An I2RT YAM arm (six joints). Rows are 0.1 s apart.
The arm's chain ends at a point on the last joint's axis. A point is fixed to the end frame.
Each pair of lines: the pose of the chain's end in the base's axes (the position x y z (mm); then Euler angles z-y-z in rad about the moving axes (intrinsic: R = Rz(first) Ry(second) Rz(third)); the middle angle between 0 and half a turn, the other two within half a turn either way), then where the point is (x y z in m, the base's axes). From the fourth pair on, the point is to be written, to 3 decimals.
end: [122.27 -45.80 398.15 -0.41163 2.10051 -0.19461]
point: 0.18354 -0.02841 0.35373
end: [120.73 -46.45 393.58 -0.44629 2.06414 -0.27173]
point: 0.18218 -0.03229 0.34826
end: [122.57 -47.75 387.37 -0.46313 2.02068 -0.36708]
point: 0.18376 -0.03634 0.34094
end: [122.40 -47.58 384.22 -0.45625 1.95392 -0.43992]
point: 0.185 -0.038 0.339
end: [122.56 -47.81 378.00 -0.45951 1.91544 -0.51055]
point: 0.185 -0.040 0.332
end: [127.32 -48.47 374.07 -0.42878 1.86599 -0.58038]
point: 0.190 -0.041 0.329
